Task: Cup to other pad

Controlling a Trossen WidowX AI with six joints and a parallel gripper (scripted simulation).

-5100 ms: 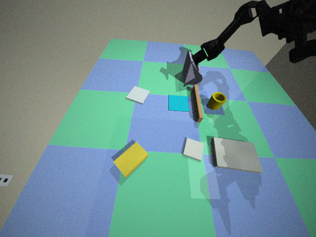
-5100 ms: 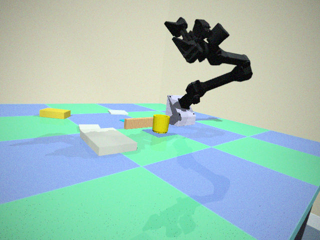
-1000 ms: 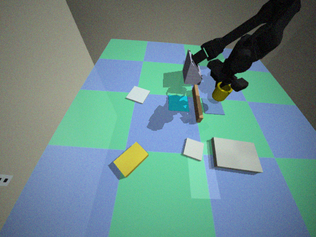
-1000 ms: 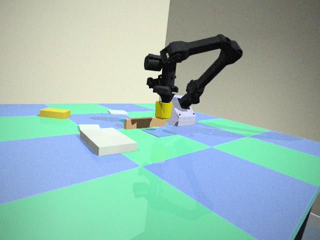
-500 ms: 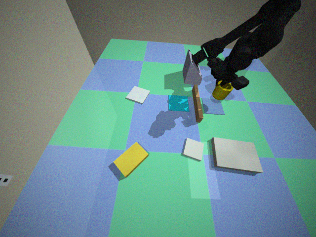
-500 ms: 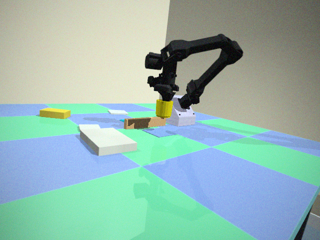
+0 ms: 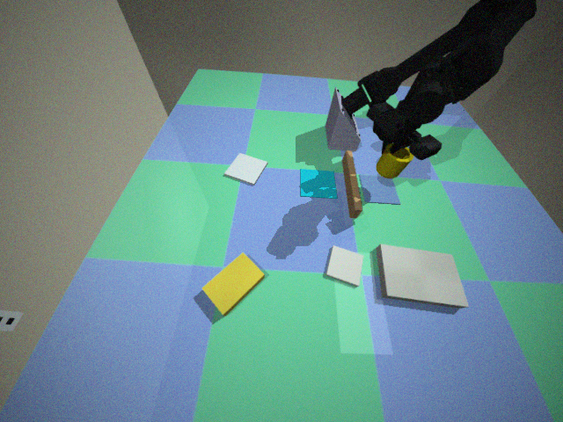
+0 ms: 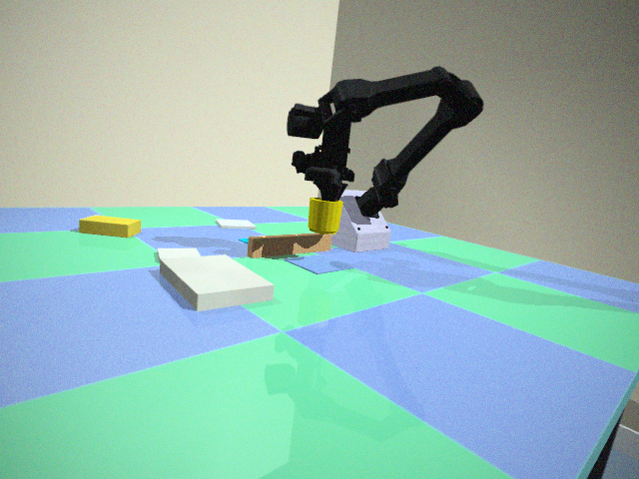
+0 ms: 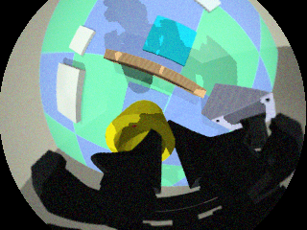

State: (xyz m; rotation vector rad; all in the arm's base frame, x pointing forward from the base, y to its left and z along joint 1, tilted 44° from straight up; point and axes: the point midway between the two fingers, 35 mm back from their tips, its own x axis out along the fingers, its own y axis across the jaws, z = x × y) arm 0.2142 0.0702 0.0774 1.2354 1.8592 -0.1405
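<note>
Right now my gripper tip is 5 cm short of the cyan pad, 16 cm to the left of it and 11 cm above it. Also, from my gripper tip: yellow cup (2 cm ahead, 2 cm to the left); then blue-grey pad (3 cm ahead, 3 cm to the left, 11 cm below); then brown wooden bar (4 cm ahead, 7 cm to the right, 9 cm below).
</note>
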